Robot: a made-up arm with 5 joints.
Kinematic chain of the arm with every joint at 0, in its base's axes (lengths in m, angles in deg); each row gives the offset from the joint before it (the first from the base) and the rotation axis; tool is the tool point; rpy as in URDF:
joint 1: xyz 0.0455 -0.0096 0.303 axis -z
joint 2: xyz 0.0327 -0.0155 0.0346 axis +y
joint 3: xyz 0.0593 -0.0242 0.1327 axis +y
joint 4: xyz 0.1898 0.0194 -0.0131 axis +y
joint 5: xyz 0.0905 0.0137 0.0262 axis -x
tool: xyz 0.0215 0.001 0.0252 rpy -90 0 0
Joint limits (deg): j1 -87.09..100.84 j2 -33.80..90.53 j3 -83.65..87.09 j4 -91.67..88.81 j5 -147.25..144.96
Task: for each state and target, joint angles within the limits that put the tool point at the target. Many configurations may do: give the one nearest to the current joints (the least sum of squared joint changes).
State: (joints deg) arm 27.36 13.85 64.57 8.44 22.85
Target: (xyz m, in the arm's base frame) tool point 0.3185 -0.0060 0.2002
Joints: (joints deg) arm 0.26 8.29 54.49 5.08 24.69
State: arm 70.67 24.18 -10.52 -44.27 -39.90
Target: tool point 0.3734 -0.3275 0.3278
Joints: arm 41.39 47.63 -24.04 -16.65 -39.12
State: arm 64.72 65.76 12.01 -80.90 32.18
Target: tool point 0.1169 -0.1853 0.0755
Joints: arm 70.24 88.95 26.04 -73.66 32.58
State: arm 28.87 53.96 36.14 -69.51 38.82
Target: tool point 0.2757 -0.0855 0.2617
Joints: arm 20.44 35.63 59.70 -91.67 36.69
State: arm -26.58 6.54 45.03 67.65 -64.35
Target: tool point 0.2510 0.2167 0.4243
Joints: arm -53.15 -28.94 20.90 64.21 -63.53
